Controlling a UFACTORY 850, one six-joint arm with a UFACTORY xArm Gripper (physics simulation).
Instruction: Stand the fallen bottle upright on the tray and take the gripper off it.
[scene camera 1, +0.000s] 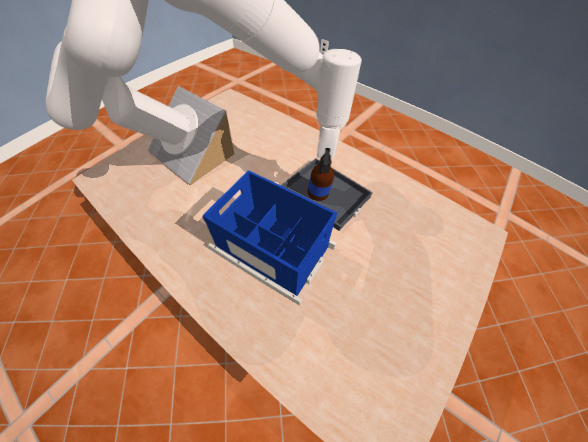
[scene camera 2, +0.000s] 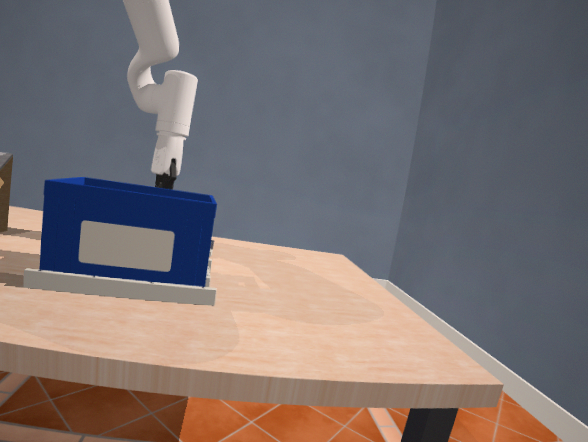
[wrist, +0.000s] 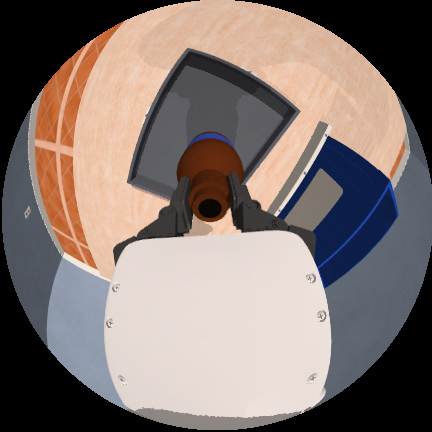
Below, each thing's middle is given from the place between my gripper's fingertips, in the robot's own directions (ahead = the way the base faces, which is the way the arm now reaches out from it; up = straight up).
My hand is 4 cm above the brown bottle (wrist: 208, 158). Also, from my hand: pale rail (scene camera 2: 45, 280) 36 cm to the right, 11 cm below, 2 cm behind.
